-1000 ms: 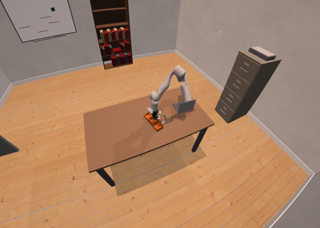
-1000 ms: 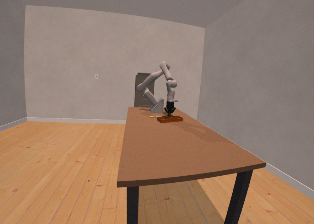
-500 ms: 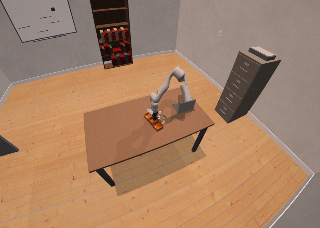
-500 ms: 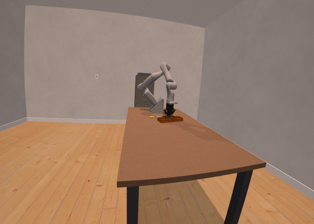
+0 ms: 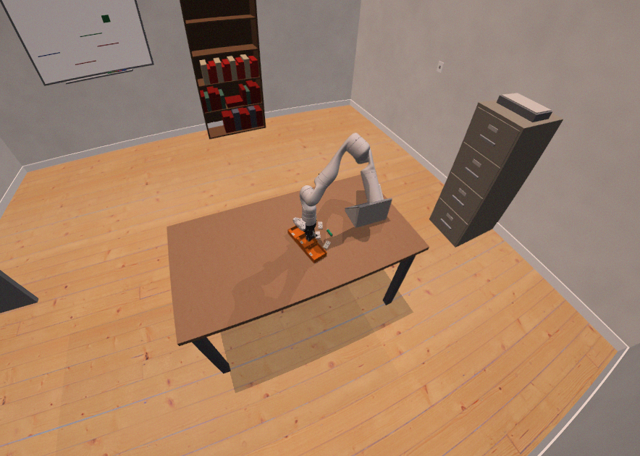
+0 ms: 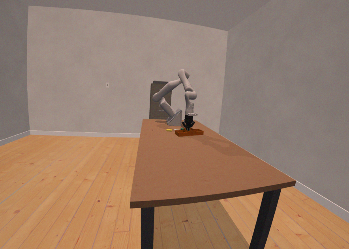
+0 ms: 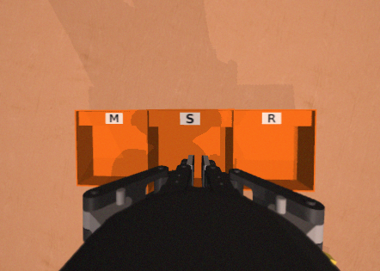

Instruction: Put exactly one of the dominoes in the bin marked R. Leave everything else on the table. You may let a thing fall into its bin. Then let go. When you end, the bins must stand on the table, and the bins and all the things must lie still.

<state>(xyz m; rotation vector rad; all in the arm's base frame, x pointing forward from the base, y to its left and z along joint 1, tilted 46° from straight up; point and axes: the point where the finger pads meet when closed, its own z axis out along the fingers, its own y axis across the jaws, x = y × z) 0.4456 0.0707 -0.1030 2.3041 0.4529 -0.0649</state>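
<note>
The orange strip is 2 cm ahead of my hand, 1 cm to the left of it and 1 cm below it. From my hand the other things lie so: green piece 13 cm behind, 3 cm to the right, 3 cm below; then yellow block 7 cm behind, 17 cm to the right, 3 cm below.
</note>
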